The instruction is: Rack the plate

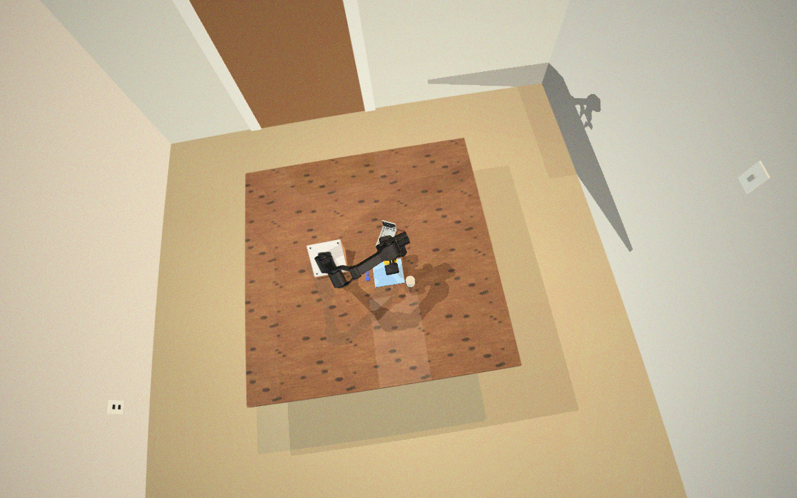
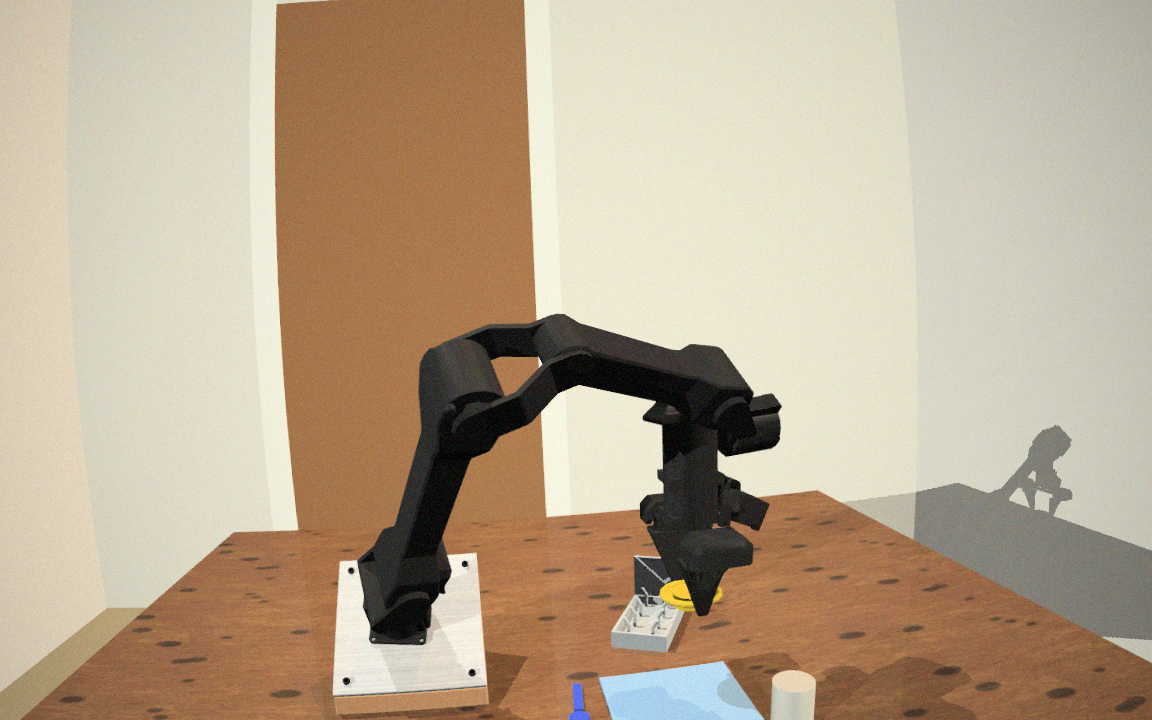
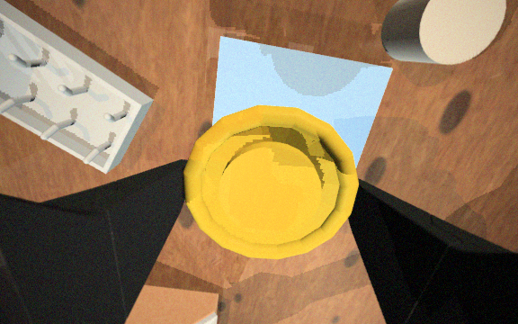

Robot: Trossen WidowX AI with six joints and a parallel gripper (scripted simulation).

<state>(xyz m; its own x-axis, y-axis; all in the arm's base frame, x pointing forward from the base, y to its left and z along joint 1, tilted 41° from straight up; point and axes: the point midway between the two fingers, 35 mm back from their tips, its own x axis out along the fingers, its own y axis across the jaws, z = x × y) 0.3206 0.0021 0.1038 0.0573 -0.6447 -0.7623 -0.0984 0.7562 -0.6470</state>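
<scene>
The dish rack lies 170 mm to the left of my gripper tip, 90 mm below it and 10 mm behind it. Round my gripper tip: cream cylinder (90 mm to the right, 90 mm below, 90 mm ahead); then yellow plate (10 mm above); then light blue mat (110 mm below, 20 mm to the right, 20 mm behind).
</scene>
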